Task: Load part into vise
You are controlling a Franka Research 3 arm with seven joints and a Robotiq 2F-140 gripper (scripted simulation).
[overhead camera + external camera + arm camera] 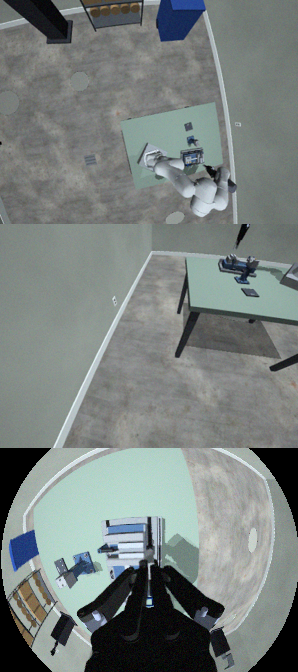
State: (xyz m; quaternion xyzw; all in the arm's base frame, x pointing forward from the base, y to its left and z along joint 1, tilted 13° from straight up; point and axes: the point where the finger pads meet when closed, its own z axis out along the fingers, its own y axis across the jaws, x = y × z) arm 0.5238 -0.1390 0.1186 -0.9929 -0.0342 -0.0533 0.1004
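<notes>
The part lies 40 mm to the left of my hand and 80 mm below it. The rest, counted from my hand: vise (70 mm behind, 60 mm to the left, 140 mm below).
</notes>
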